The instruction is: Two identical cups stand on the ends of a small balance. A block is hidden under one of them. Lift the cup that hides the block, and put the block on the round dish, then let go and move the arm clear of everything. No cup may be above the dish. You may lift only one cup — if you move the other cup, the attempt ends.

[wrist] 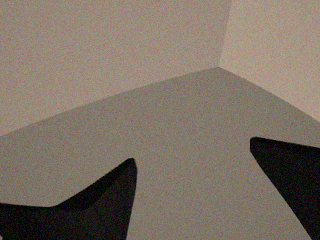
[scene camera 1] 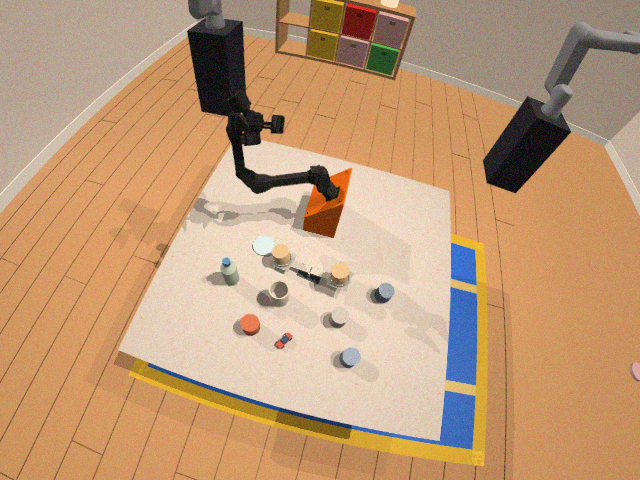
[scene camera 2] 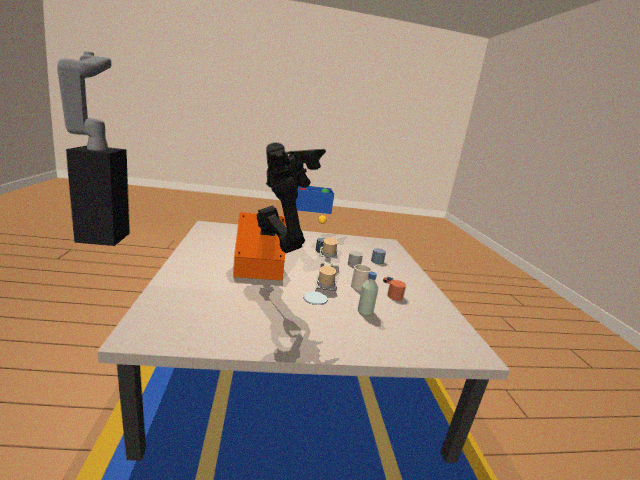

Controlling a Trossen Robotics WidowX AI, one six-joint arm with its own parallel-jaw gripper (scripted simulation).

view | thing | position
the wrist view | my gripper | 194, 155
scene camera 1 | my gripper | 261, 128
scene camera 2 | my gripper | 318, 150
